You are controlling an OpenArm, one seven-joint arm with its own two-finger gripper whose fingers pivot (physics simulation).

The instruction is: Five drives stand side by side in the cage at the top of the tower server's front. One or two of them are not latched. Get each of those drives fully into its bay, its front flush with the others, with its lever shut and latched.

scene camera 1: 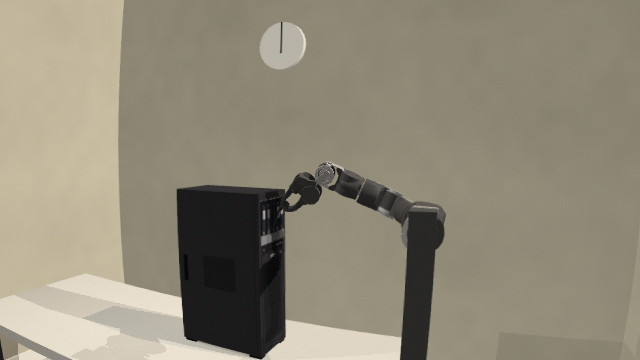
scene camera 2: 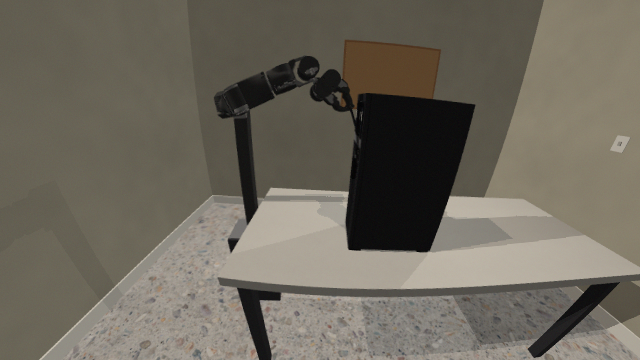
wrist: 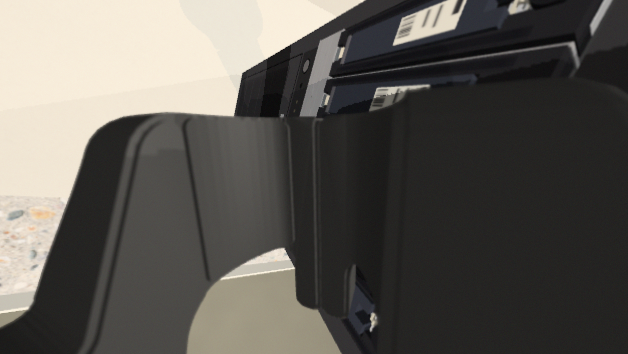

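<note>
The black tower server (scene camera 1: 220, 225) (scene camera 2: 410, 175) (wrist: 270, 87) stands upright on the table. In the wrist view one drive (wrist: 375, 52) shows a dark blue lever with a barcode label, lying along its front. The neighbouring drive (wrist: 350, 97) has a light front edge that looks raised, and my finger hides part of its lever. In scene camera 2 a thin dark lever (scene camera 2: 354, 121) slants out from the cage, its upper end at my fingertips. My gripper (scene camera 1: 286, 204) (scene camera 2: 352, 106) (wrist: 332, 210) is shut and empty, at the cage front. The other drives are mostly hidden.
The white table (scene camera 1: 345, 340) (scene camera 2: 300, 265) carries the server. The arm's dark post (scene camera 1: 420, 290) (scene camera 2: 245, 165) stands in front of the server's face. A cork board (scene camera 2: 392, 67) and a round clock (scene camera 1: 282, 45) hang on the walls.
</note>
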